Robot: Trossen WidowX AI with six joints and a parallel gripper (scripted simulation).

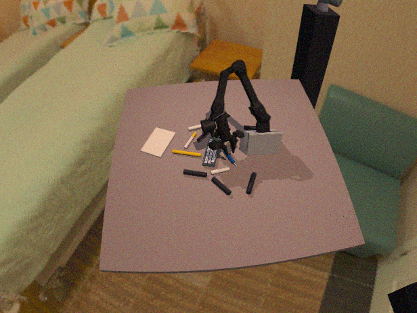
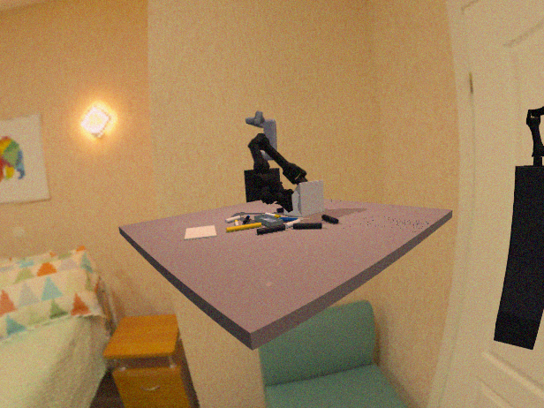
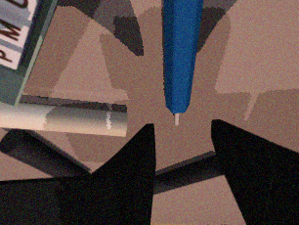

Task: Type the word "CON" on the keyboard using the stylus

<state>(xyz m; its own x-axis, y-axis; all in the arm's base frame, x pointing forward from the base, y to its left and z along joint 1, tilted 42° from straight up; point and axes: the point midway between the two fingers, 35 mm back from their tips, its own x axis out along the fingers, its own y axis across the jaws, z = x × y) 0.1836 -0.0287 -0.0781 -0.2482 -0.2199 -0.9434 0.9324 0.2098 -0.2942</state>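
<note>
Right now the blue stylus is 40 mm below my gripper tip, 10 mm to the left of it and 10 mm behind it. Also, from my gripper tip: yellow marker: 220 mm ahead, 80 mm to the right, 40 mm below; white card: 380 mm ahead, 200 mm to the right, 40 mm below.
</note>
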